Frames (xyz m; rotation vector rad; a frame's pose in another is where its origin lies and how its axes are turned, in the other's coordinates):
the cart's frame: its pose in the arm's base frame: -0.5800 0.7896 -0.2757 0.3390 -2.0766 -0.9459
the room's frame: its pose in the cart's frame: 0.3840 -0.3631 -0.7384 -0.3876 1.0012 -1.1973
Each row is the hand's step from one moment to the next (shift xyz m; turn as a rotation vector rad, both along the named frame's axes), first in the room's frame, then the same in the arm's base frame.
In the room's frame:
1: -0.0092 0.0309 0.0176 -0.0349 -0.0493 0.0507
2: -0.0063 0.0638 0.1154 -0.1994 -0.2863 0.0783
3: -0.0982 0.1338 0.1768 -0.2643 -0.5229 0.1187
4: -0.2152 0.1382 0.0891 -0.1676 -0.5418 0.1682
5: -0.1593 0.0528 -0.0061 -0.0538 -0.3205 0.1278
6: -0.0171 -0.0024 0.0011 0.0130 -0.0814 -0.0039
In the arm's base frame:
1: -0.0124 -0.0109 0.0328 -0.0669 0.0346 -0.0232
2: -0.0973 -0.0582 0.0676 -0.1834 0.2665 -0.1524
3: -0.1633 -0.0295 0.1769 -0.2873 0.4097 -0.3271
4: -0.1081 0.0955 0.2292 -0.3144 0.3201 -0.3855
5: -0.0223 0.1145 0.1208 -0.2016 0.1420 -0.2473
6: -0.0057 0.0152 0.0060 -0.0102 0.0249 -0.0780

